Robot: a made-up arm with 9 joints.
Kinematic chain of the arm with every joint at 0, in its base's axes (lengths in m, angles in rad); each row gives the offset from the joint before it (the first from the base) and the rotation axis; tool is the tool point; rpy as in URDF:
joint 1: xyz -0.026 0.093 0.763 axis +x
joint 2: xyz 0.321 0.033 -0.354 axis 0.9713 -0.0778 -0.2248
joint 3: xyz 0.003 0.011 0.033 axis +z
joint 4: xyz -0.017 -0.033 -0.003 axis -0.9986 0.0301 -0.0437
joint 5: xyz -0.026 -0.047 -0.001 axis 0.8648 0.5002 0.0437
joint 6: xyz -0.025 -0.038 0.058 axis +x
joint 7: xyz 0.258 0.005 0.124 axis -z
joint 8: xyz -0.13 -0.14 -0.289 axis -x
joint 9: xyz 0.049 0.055 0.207 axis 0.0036 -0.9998 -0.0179
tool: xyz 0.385 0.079 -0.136 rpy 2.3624 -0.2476 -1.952
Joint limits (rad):
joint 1: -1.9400..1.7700
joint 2: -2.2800..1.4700
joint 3: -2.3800..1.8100
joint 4: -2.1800..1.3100
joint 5: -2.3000..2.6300
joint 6: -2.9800..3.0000
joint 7: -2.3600..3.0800
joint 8: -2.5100..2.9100
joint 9: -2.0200..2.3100
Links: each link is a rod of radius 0.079 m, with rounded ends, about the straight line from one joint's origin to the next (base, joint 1, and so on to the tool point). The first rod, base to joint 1, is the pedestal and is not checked.
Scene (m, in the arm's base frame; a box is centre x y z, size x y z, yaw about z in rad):
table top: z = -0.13
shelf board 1: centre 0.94 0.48 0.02 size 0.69 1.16 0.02 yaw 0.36
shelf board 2: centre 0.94 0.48 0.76 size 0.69 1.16 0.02 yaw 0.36
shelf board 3: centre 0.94 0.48 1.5 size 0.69 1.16 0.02 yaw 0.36
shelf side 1: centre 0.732 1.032 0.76 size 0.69 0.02 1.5 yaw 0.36
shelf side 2: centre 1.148 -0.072 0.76 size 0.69 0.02 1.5 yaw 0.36
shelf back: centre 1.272 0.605 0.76 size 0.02 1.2 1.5 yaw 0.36
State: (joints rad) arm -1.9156 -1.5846 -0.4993 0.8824 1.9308 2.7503 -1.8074 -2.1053 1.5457
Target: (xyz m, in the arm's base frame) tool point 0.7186 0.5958 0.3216
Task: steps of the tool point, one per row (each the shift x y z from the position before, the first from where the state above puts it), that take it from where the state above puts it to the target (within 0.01 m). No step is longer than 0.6 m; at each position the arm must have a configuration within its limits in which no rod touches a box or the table.
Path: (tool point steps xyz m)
1: -0.1985 0.0285 0.1625
2: -0.2096 -0.1028 0.1363
3: -0.2294 0.3295 -0.4379
4: -0.2419 -0.0987 -0.5041
5: 0.3061 0.0569 -0.0673
6: 0.3159 -0.0488 -0.0321

